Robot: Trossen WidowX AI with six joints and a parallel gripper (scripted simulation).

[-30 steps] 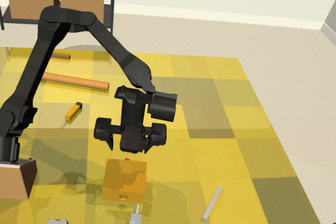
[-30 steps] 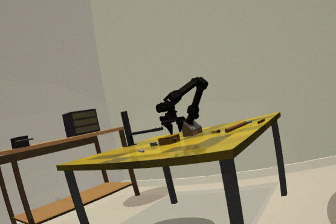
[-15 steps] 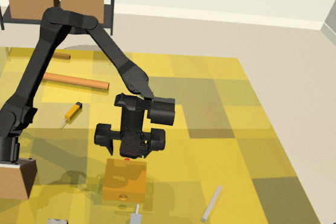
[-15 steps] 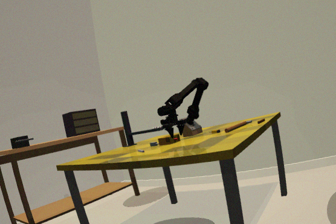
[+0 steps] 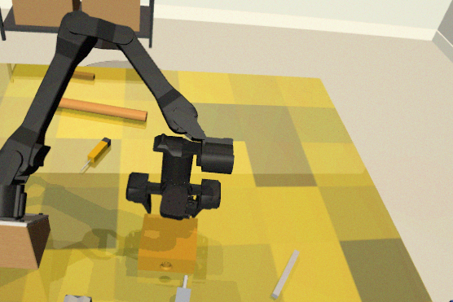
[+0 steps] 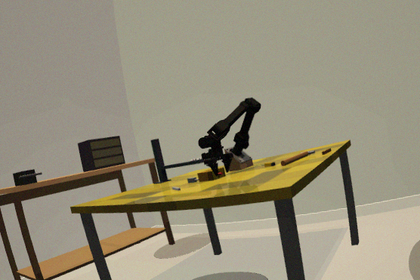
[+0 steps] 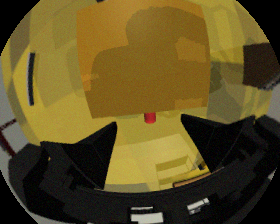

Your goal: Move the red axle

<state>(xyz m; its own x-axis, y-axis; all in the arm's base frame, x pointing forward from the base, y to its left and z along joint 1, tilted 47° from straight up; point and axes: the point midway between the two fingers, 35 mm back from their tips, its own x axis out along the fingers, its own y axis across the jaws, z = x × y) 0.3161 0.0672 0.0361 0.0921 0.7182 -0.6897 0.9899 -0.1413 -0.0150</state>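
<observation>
My gripper tip is now 7 cm to the left of the orange beam, 1 cm below it and 1 cm past it. Round my gripper tip: brown stick (52 cm to the left, 26 cm behind, 1 cm below); then yellow screwdriver (19 cm to the left, 18 cm behind, 1 cm below).
</observation>
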